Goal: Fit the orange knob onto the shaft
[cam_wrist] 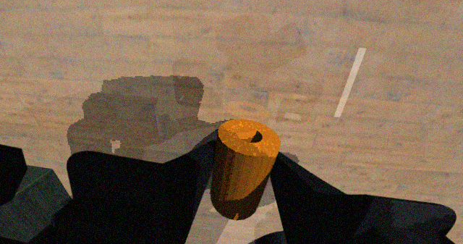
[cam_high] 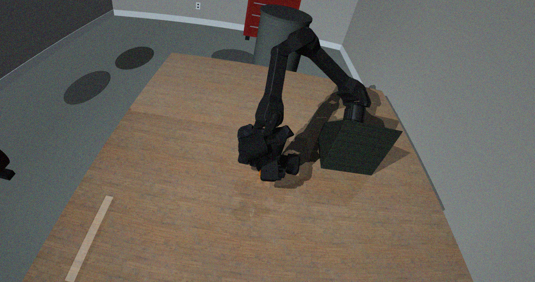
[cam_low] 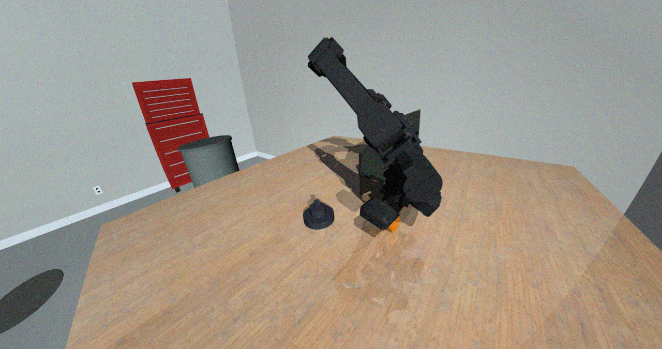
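My gripper tip is now 18 cm to the left of the dark round pedestal, 5 cm short of it and 2 cm below it. Also, from my gripper tip: orange knob 1 cm to the right, 1 cm above.
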